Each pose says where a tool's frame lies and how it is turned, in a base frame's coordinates. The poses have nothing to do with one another.
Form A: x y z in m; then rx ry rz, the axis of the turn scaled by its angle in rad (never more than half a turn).
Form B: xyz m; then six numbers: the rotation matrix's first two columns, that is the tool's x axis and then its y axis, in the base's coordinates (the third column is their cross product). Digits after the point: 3 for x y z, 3 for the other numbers.
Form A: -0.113, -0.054, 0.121, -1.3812, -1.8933, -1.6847
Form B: -0.113, -0.054, 0.121, -0.517, 0.470, 0.715, 0.765, -0.121, 0.632
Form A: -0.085, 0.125, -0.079, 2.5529, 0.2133, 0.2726
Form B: -0.085, 0.125, -0.079, 0.967, 0.208, 0.149, 0.095, -0.832, 0.547
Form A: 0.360, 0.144, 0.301, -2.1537, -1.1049, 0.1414
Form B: 0.360, 0.144, 0.301, 0.630, 0.748, 0.209, 0.672, -0.390, -0.630
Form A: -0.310, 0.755, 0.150, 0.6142, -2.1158, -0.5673
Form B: -0.310, 0.755, 0.150, -0.527, -0.604, 0.598, -0.224, 0.777, 0.588
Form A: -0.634, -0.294, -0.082, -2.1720, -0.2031, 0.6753
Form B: -0.634, -0.294, -0.082, 0.842, 0.364, -0.398, -0.084, -0.641, -0.763
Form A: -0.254, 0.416, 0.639, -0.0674, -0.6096, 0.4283
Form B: -0.254, 0.416, 0.639, 0.735, 0.409, 0.541, -0.370, 0.910, -0.186
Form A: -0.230, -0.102, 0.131, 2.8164, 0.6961, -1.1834
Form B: -0.230, -0.102, 0.131, 0.616, 0.396, -0.681, 0.403, -0.901, -0.160
